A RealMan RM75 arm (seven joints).
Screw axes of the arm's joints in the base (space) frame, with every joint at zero. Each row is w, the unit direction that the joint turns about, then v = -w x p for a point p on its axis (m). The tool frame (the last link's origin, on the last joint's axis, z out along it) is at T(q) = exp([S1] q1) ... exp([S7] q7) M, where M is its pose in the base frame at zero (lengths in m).
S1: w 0 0 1 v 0 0 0
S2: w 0 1 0 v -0.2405 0 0
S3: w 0 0 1 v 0 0 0
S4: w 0 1 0 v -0.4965 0 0
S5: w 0 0 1 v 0 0 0
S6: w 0 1 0 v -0.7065 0 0
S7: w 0 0 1 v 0 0 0
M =
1 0 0 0
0 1 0 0
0 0 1 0.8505
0 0 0 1
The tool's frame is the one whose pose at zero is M.
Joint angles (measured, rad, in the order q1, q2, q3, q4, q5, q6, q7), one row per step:
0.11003, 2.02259, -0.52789, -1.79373, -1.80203, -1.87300, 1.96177
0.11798, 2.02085, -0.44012, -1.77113, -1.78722, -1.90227, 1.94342
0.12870, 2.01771, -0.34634, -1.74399, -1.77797, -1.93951, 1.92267
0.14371, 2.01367, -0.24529, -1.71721, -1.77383, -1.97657, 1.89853
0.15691, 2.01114, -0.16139, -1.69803, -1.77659, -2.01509, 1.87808
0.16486, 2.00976, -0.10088, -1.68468, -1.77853, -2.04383, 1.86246
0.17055, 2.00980, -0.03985, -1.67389, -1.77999, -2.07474, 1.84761
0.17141, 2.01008, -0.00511, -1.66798, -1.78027, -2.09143, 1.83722
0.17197, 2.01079, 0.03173, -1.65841, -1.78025, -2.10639, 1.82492
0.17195, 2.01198, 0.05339, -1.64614, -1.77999, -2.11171, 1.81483
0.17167, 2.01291, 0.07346, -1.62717, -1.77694, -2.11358, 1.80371
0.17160, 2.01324, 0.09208, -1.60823, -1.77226, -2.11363, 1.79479
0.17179, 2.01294, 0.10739, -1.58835, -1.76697, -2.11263, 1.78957
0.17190, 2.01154, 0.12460, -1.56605, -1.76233, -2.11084, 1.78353
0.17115, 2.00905, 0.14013, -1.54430, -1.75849, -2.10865, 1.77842
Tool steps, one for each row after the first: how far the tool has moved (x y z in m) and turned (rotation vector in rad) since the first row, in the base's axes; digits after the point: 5 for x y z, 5 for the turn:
0.00758, -0.00740, 0.01184, 0.04722, 0.02064, -0.00911
0.01591, -0.01630, 0.02286, 0.09173, 0.04108, -0.01887
0.02400, -0.02575, 0.03393, 0.14397, 0.05825, -0.02639
0.03020, -0.03478, 0.04092, 0.17989, 0.06980, -0.03256
0.03456, -0.04205, 0.04507, 0.20543, 0.07833, -0.03646
0.03864, -0.05041, 0.04821, 0.23006, 0.08706, -0.04102
0.04120, -0.05581, 0.04978, 0.24562, 0.09056, -0.04407
0.04432, -0.06141, 0.05120, 0.26448, 0.09679, -0.04750
0.04707, -0.06443, 0.05161, 0.27816, 0.10526, -0.04947
0.05031, -0.06692, 0.05189, 0.29383, 0.11913, -0.04925
0.05326, -0.06904, 0.05242, 0.31054, 0.13393, -0.04837
0.05600, -0.07057, 0.05284, 0.32511, 0.15152, -0.04779
0.05922, -0.07230, 0.05361, 0.34218, 0.16978, -0.04821
0.06246, -0.07407, 0.05455, 0.35825, 0.18665, -0.04983

